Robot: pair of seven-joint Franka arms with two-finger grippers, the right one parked.
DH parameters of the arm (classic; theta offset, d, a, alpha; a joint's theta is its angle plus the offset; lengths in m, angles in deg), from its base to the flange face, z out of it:
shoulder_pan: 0 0.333 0 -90
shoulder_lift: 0 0 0 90
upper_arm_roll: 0 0.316 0.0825 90
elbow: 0 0 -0.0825 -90
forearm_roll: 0 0.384 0 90
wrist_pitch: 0 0 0.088 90
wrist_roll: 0 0.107 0 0
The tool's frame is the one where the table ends.
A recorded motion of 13 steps. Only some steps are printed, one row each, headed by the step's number.
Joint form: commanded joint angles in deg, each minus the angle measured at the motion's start. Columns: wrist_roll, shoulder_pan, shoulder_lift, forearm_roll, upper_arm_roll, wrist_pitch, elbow.
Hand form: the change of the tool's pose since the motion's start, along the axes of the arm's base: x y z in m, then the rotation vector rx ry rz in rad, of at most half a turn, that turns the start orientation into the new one. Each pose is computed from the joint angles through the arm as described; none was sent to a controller.
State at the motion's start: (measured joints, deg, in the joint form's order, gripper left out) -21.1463 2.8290 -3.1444 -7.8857 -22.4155 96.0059 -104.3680
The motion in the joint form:
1: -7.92 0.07 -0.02 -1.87 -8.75 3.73 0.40
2: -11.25 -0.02 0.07 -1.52 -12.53 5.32 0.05
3: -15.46 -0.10 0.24 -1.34 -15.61 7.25 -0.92
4: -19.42 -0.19 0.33 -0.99 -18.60 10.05 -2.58
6: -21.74 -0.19 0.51 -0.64 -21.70 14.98 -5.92
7: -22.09 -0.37 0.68 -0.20 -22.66 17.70 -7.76
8: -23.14 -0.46 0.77 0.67 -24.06 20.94 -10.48
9: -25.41 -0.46 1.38 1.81 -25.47 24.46 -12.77
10: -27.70 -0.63 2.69 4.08 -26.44 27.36 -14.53
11: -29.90 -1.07 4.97 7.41 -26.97 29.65 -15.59
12: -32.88 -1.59 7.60 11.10 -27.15 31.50 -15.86
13: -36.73 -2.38 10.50 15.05 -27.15 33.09 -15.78
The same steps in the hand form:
1: -0.0293 -0.0807 0.0069 -0.0334 -0.0404 0.0001
2: -0.0462 -0.1129 0.0044 -0.0302 -0.0541 -0.0074
3: -0.0612 -0.1381 -0.0030 -0.0274 -0.0595 0.0144
4: -0.0771 -0.1615 -0.0143 -0.0256 -0.0710 0.0345
6: -0.0939 -0.1830 -0.0370 -0.0319 -0.0901 0.0305
7: -0.0999 -0.1899 -0.0496 -0.0348 -0.1037 0.0200
8: -0.1098 -0.1970 -0.0682 -0.0277 -0.1179 0.0127
9: -0.1174 -0.2040 -0.0859 -0.0264 -0.1329 0.0249
10: -0.1219 -0.2089 -0.1042 -0.0157 -0.1466 0.0293
11: -0.1233 -0.2135 -0.1236 0.0001 -0.1559 0.0219
12: -0.1218 -0.2181 -0.1395 0.0119 -0.1660 0.0269
13: -0.1208 -0.2244 -0.1550 0.0221 -0.1743 0.0412

